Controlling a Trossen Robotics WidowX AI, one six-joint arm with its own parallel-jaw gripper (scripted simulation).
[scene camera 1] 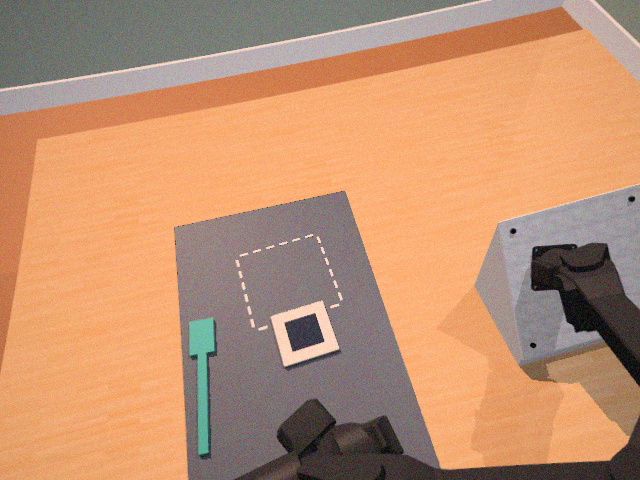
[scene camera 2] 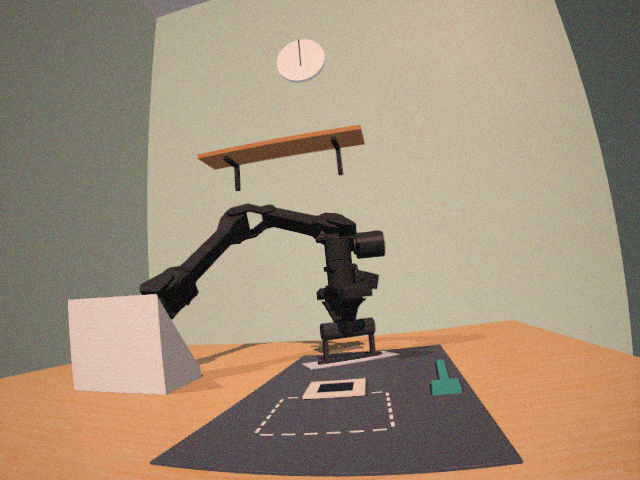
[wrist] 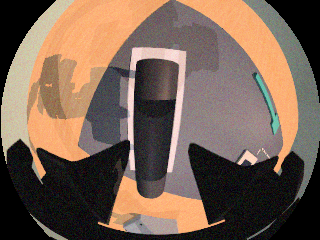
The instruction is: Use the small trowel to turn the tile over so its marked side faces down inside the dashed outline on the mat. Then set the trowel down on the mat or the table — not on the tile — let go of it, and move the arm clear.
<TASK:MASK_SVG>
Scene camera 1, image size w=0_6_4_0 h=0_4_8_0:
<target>my gripper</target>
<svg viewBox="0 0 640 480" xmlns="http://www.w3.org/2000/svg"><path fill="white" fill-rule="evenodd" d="M317 398L305 401L277 429L276 438L287 452L296 449L300 462L300 459L317 451L325 433L336 426L336 420L321 405Z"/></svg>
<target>tile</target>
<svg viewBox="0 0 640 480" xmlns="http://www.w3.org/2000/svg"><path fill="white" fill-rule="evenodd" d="M323 301L271 316L285 367L317 358L339 349Z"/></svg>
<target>green flat-bladed tool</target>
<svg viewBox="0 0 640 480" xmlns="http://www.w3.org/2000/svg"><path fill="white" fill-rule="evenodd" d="M213 317L189 322L190 357L198 356L198 456L209 454L207 354L215 353Z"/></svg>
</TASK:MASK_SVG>
